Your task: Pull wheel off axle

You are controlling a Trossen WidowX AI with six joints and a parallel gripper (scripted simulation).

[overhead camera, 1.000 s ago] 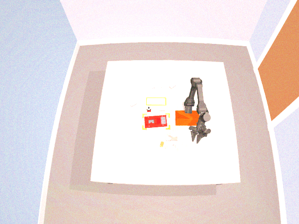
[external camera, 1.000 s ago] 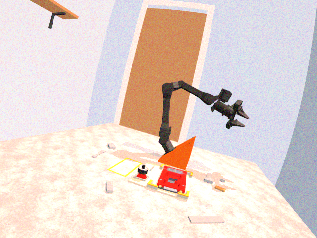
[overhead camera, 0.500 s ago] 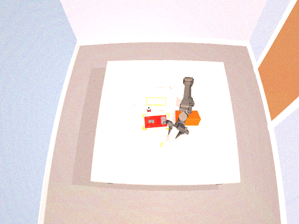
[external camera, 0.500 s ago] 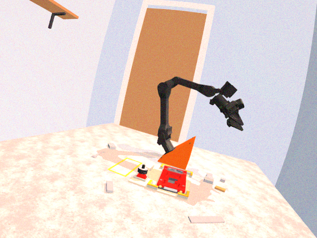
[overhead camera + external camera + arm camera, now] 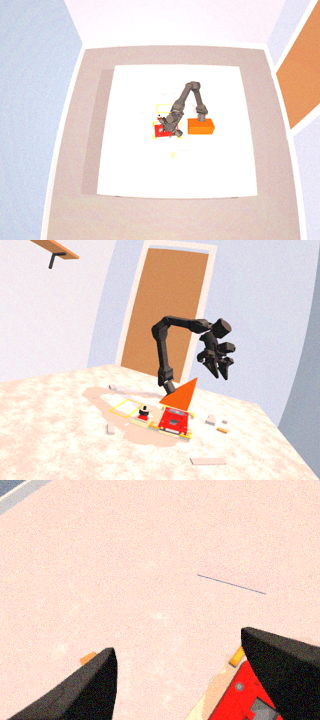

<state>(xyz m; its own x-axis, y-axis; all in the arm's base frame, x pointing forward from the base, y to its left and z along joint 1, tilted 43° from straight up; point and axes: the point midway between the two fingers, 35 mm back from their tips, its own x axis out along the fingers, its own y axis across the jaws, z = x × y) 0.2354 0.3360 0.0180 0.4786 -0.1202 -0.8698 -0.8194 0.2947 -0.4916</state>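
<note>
Right now my gripper tip is 25 cm to the left of the wheel, 19 cm above it and 9 cm short of it. From my gripper tip the other things lie so: black axle (25 cm to the right, 20 cm below, 9 cm ahead).
</note>
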